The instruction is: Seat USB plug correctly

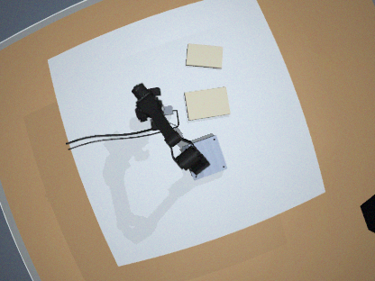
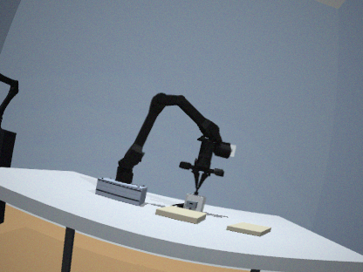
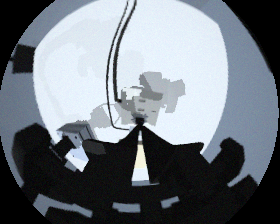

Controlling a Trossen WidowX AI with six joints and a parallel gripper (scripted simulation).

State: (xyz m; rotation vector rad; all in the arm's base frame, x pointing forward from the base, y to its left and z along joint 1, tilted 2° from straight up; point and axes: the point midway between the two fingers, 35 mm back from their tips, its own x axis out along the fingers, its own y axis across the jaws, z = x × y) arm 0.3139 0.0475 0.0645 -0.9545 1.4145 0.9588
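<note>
The USB plug lies 20 mm below my gripper tip.
</note>
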